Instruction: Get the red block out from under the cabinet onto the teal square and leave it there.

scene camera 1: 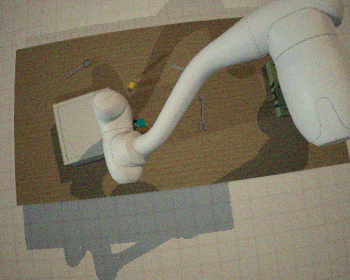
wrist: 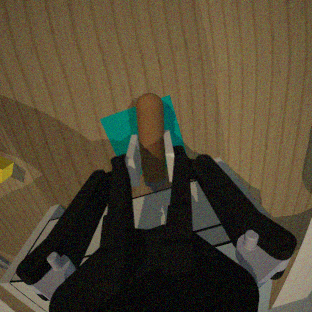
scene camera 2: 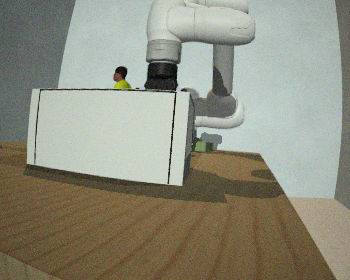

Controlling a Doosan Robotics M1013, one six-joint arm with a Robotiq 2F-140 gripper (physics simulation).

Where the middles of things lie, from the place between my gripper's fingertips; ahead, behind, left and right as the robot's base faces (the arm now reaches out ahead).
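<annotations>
The teal square [wrist: 119,126] is there, 10 mm to the right of my hand and 10 mm below it.
</annotations>
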